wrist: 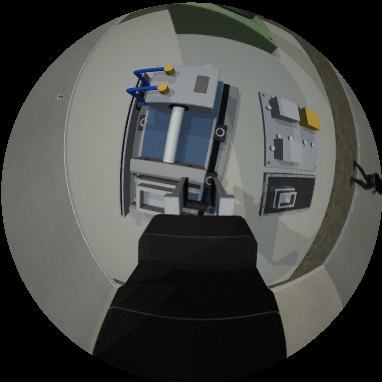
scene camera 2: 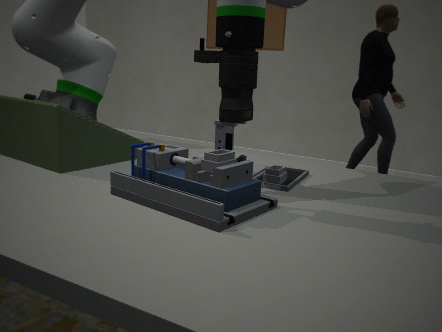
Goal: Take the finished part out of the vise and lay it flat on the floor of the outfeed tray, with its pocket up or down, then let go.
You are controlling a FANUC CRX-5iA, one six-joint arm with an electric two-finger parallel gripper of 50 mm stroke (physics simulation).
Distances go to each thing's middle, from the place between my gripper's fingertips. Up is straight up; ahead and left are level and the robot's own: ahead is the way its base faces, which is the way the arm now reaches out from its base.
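Scene:
Blue vise [scene camera 2: 238, 195]: my gripper 7 cm above it, 4 cm to the left of it, 5 cm past it. Long grey rail [wrist: 133, 115]: 6 cm behind my hand, 13 cm to the right, 7 cm below.

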